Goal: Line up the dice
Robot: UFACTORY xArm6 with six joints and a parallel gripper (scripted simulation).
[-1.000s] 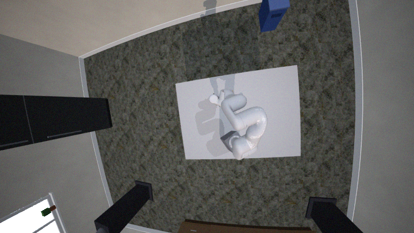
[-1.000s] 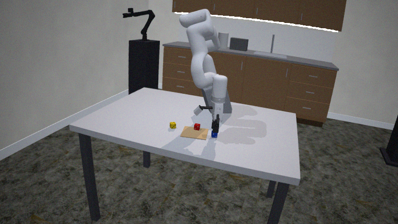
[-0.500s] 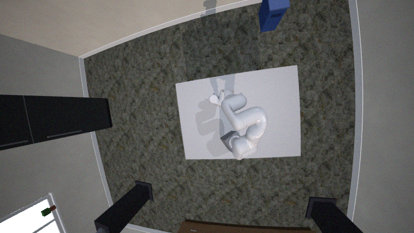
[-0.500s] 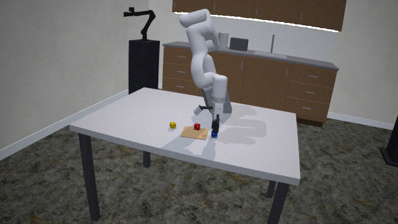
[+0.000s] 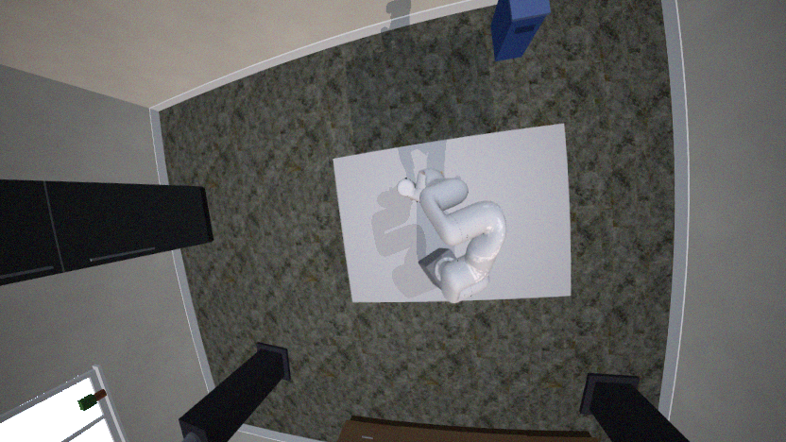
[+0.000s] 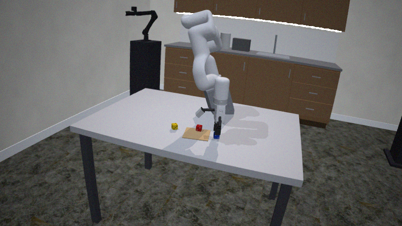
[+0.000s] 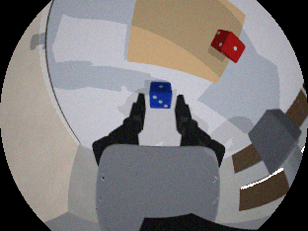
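The blue die is 30 mm below my hand. The rest, counted from my hand: red die: 120 mm to the right, 30 mm below, 30 mm behind; yellow die: 250 mm to the right, 30 mm below, 30 mm ahead; tan mat: 110 mm to the right, 50 mm below, 20 mm ahead.
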